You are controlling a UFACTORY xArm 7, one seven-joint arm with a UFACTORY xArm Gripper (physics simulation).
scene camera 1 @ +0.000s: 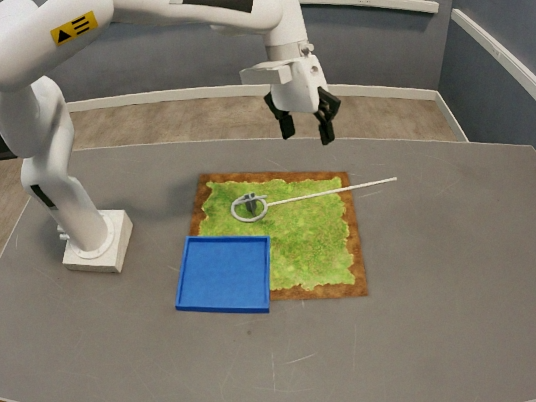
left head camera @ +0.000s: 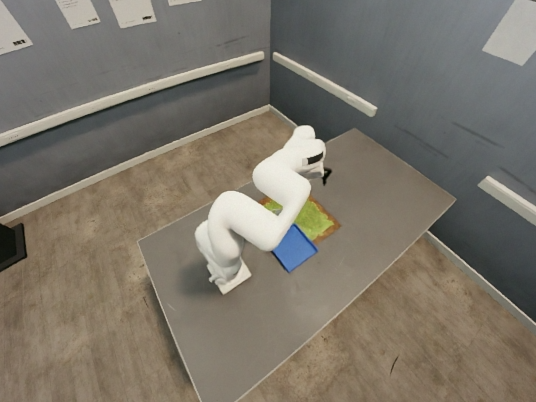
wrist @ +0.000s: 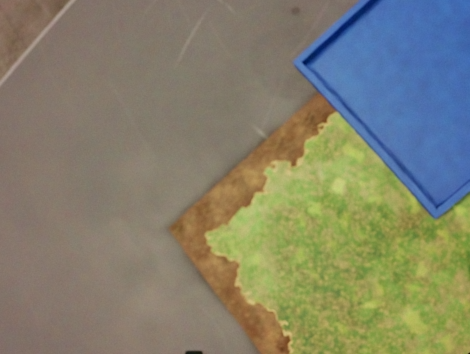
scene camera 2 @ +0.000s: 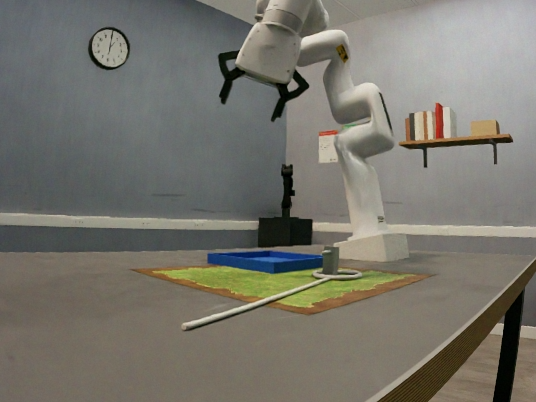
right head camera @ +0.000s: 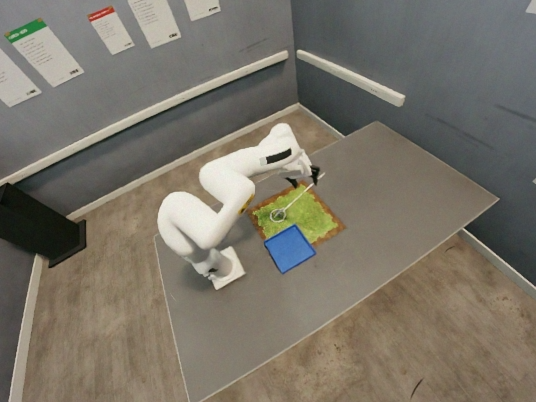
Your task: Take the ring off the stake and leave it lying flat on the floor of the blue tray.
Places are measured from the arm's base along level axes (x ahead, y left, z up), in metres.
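Where they show: gripper, fingertip midpoint: (scene camera 1: 308, 139) (left head camera: 314, 185) (scene camera 2: 247, 111) (right head camera: 306, 184); arm's base at its link origin: (scene camera 1: 92, 236) (scene camera 2: 370, 237) (right head camera: 223, 267).
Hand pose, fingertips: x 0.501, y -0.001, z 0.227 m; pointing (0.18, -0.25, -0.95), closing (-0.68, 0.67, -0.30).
Note:
Things, the pixels of their centre, and the offset from my fingertips. "spot": a spot on its surface instead. Level surfaces: height alone.
- pale ring at a spot on its surface: (scene camera 2: 350, 278) spot: 0.099 m back, 0.150 m left, 0.277 m down
- short grey stake at the middle of its body: (scene camera 2: 329, 269) (scene camera 1: 252, 208) 0.113 m back, 0.099 m left, 0.267 m down
- blue tray at the middle of its body: (wrist: 442, 66) (scene camera 1: 224, 272) (scene camera 2: 270, 260) (right head camera: 289, 247) (left head camera: 292, 246) 0.181 m back, 0.085 m right, 0.270 m down
- green mat with a brown border, surface height: 0.281 m down
- grey table at its surface level: 0.281 m down
A pale ring (right head camera: 278, 221) (scene camera 1: 249, 220) (scene camera 2: 350, 278) lies low around a short grey stake (scene camera 1: 251, 206) (scene camera 2: 330, 262). A long, thin, pale rod (right head camera: 300, 194) (scene camera 1: 330, 191) (scene camera 2: 255, 304) runs out from the ring, across the green mat and past its edge. The blue tray (left head camera: 295, 248) (right head camera: 290, 249) (scene camera 1: 222, 275) (scene camera 2: 240, 261) (wrist: 400, 100) is empty, beside the ring and stake. My gripper (right head camera: 305, 184) (scene camera 1: 307, 139) (scene camera 2: 248, 110) is open and empty, high above the table. The ring and stake do not show in the wrist view.
A green mat with a brown border (left head camera: 312, 220) (right head camera: 320, 220) (scene camera 1: 310, 250) (scene camera 2: 220, 279) (wrist: 300, 240) lies under the ring, and the tray overlaps one corner. The arm's white base (scene camera 1: 120, 250) (scene camera 2: 375, 247) stands near the tray. A grey table (scene camera 1: 425, 300) bears them.

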